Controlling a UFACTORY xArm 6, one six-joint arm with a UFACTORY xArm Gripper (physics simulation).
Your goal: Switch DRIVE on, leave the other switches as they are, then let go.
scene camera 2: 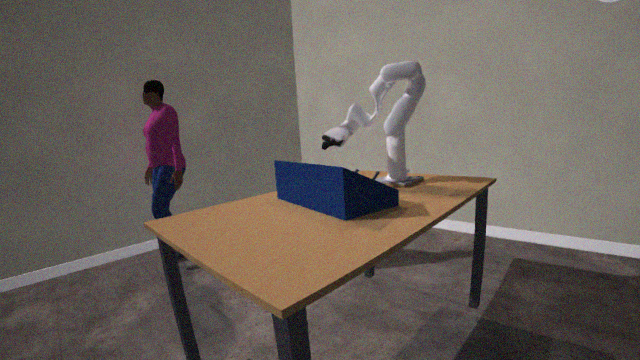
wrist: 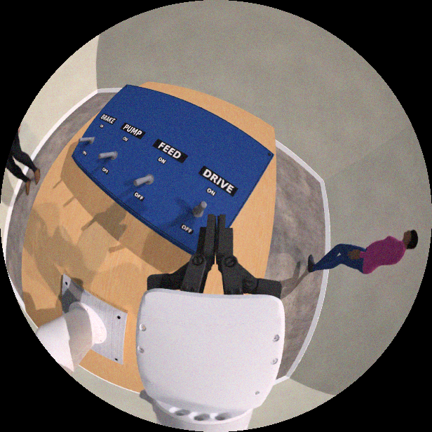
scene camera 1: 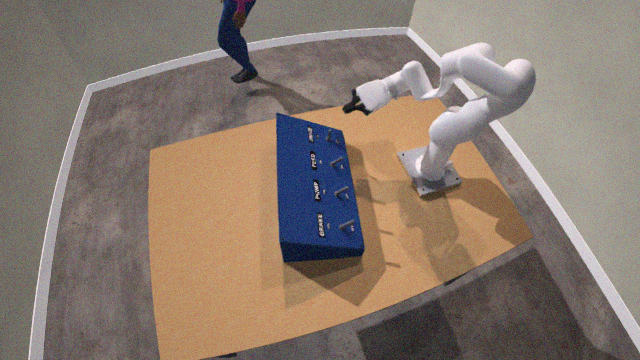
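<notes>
The blue switch panel sits on the table. The DRIVE lever leans toward its ON mark, unlike the others. The FEED lever, PUMP lever and BRAKE lever lean toward their OFF side. My gripper is shut and empty. It hangs above the DRIVE end of the panel, apart from the lever; in the wrist view its fingertips show just below the DRIVE lever.
The wooden table carries the panel and the arm's base plate. A person in a pink top stands beyond the table. Another person's dark-clothed legs show at the wrist view's left edge.
</notes>
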